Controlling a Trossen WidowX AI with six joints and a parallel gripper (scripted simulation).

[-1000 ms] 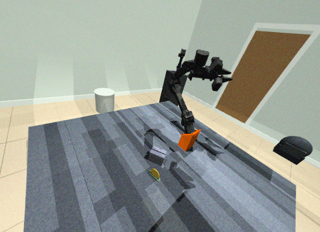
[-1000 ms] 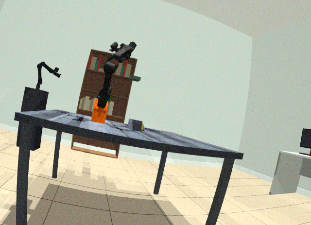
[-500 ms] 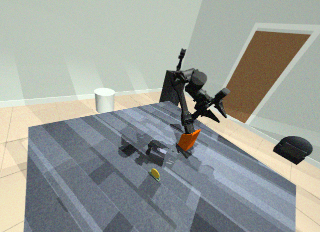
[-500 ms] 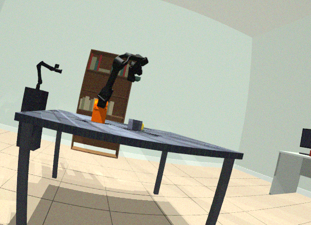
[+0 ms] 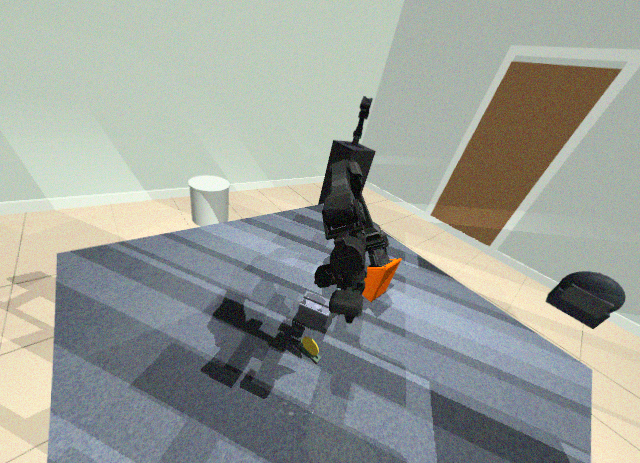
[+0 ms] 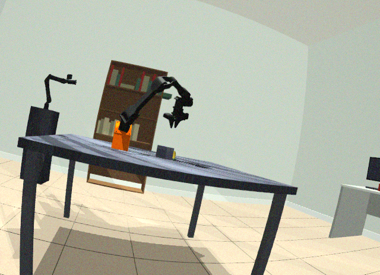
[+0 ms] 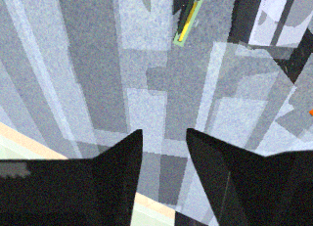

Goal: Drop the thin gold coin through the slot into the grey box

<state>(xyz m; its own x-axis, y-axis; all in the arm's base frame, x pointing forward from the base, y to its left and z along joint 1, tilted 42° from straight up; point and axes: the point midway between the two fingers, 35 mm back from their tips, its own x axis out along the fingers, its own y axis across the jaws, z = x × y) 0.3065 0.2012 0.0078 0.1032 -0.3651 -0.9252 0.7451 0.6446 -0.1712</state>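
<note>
Right now the gold coin is 30 mm ahead of my gripper tip, 60 mm to the right of it and 180 mm below it.
</note>
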